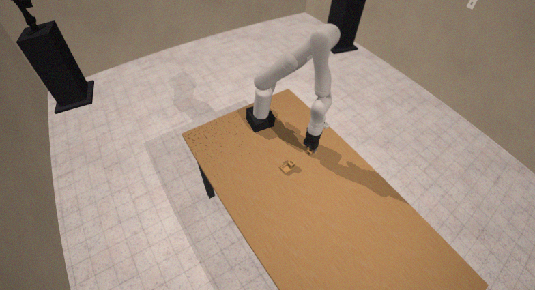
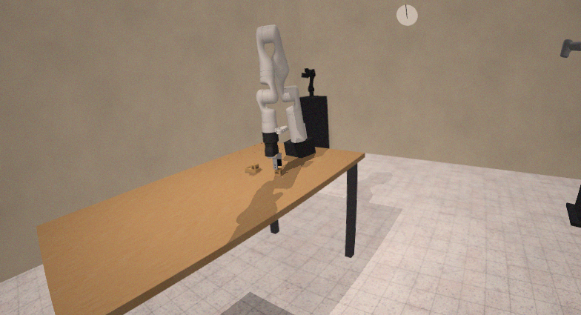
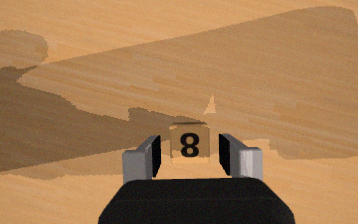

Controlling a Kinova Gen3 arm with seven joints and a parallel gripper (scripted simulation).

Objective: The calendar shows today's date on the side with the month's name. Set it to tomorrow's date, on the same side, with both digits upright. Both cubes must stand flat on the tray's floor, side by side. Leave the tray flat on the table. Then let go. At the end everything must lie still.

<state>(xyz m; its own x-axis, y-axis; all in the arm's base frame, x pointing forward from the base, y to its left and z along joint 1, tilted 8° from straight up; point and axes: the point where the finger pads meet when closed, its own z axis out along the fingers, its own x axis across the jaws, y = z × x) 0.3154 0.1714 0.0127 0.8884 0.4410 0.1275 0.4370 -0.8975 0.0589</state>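
Now: hand 40 mm above the wooden date cube. From my hand the other things lie so: wooden tray 40 mm ahead, 160 mm to the right, 50 mm below.
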